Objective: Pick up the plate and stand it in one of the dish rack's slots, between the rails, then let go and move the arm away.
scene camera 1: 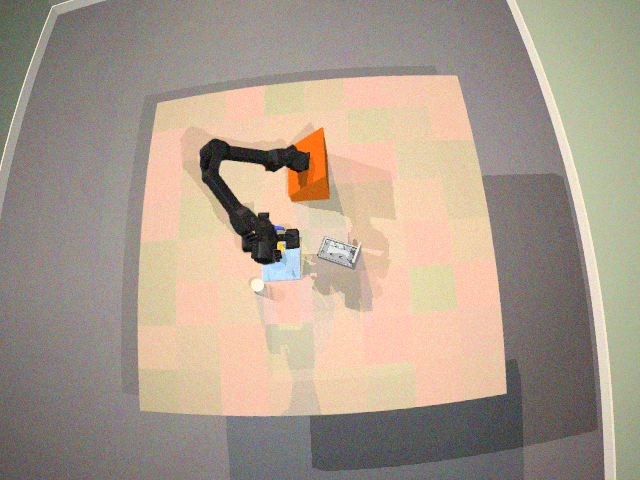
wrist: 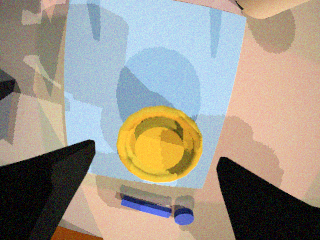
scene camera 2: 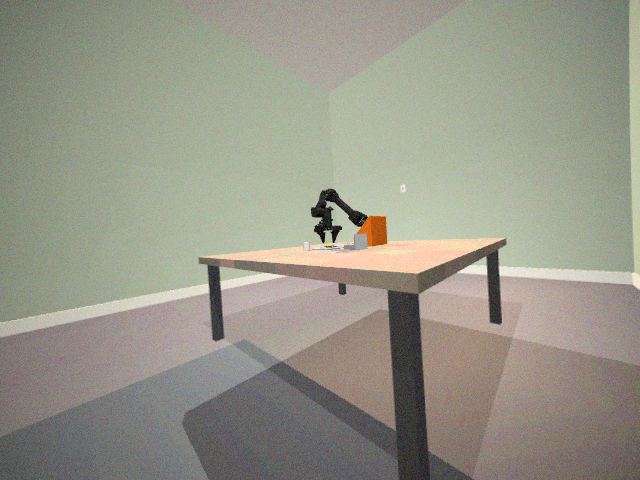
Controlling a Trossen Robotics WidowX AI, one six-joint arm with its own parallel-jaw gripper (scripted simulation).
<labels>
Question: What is my gripper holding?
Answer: Nothing.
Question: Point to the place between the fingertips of my gripper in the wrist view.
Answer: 157, 156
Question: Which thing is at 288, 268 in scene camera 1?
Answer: A light blue mat.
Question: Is my gripper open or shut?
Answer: Open.
</labels>
